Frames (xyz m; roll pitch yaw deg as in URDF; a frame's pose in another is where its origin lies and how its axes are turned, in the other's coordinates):
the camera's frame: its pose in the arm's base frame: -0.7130 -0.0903 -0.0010 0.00 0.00 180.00
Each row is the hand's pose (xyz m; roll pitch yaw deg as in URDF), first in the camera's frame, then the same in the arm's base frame.
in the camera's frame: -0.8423 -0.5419 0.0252 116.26 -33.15 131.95
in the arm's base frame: 0.1293 0.4516 0.0242 116.26 -33.15 -48.05
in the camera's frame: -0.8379 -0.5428 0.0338 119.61 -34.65 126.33
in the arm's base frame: 0.1249 0.4525 0.0328 119.61 -34.65 -53.67
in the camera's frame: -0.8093 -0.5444 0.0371 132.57 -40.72 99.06
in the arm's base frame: 0.0963 0.4541 0.0361 132.57 -40.72 -80.94
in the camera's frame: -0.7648 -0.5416 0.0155 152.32 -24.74 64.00
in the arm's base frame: 0.0518 0.4513 0.0145 152.32 -24.74 -116.00
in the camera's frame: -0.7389 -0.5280 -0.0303 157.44 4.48 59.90
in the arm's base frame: 0.0259 0.4377 -0.0313 157.44 4.48 -120.10
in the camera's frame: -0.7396 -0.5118 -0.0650 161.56 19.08 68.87
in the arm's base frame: 0.0266 0.4215 -0.0660 161.56 19.08 -111.13
